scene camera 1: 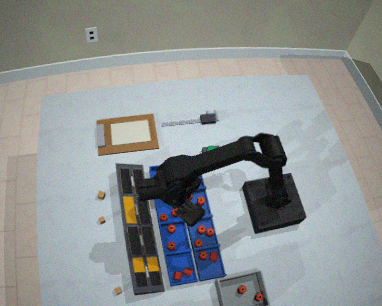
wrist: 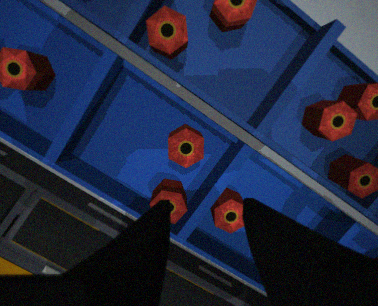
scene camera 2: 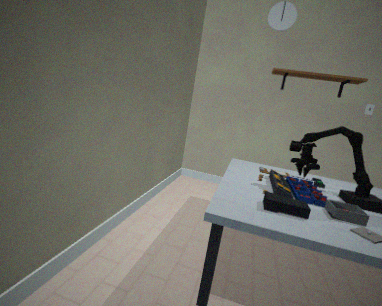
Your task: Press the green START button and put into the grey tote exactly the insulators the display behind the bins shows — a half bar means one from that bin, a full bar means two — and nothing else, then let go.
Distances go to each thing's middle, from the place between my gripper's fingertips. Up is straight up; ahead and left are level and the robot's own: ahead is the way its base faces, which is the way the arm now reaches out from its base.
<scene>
Now: the brown board with cream pad (scene camera 1: 126, 134) 36 cm to the right of my hand, 14 cm ahead of it and 9 cm below it. Also, from my hand: dark box (scene camera 2: 272, 202) 43 cm to the left, 13 cm ahead, 7 cm below.
</scene>
